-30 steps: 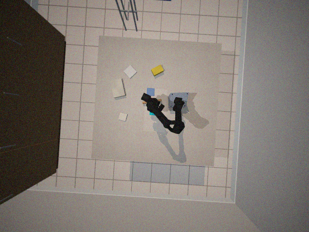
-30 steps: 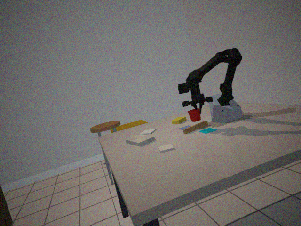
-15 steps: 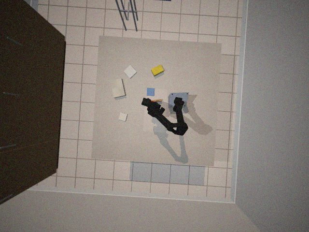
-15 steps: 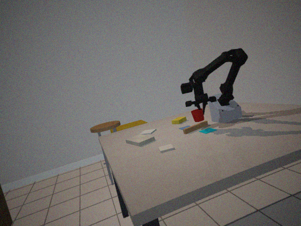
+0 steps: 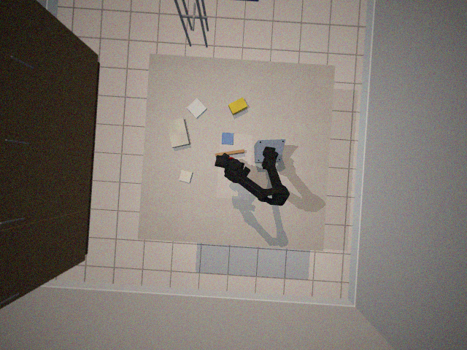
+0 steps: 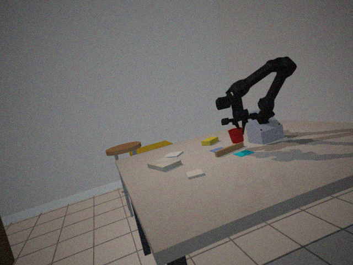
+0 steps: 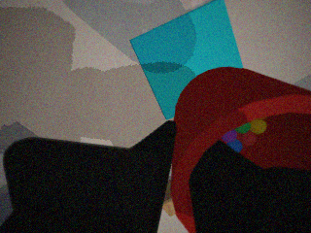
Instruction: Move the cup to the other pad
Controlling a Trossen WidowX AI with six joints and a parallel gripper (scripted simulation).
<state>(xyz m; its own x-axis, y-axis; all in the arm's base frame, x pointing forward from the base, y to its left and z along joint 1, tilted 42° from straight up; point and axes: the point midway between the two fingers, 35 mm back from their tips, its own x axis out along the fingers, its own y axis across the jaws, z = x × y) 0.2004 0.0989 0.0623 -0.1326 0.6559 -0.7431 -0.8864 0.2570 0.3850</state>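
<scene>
The teal pad lies 110 mm below my gripper tip, 20 mm ahead of it and 10 mm to the left of it. Round my gripper tip: wooden bar 90 mm to the right, 90 mm below, 40 mm ahead; light blue pad 190 mm to the right, 110 mm below, 70 mm ahead; red cup 30 mm ahead, 20 mm to the right.
</scene>
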